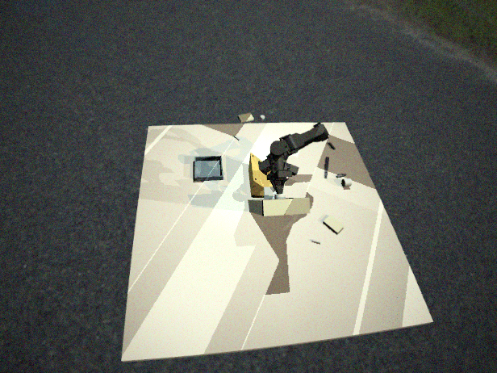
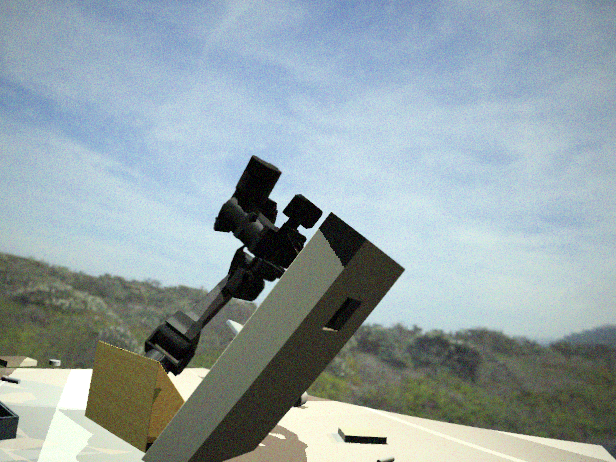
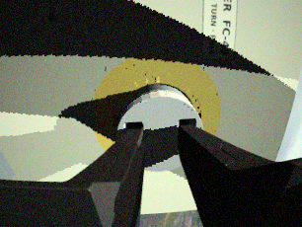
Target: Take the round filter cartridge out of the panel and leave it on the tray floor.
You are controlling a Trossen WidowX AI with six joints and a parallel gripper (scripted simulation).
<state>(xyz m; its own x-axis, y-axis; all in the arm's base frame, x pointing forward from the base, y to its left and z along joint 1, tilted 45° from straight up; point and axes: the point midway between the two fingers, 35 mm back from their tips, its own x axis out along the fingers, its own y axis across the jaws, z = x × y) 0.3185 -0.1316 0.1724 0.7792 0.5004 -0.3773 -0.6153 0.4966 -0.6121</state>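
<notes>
Now: the blue-grey tray 380 mm behind my gripper tip, 320 mm to the right of it and 280 mm below it. From my gripper tip the other things lie so: round filter cartridge 10 mm below, 10 mm ahead.
</notes>
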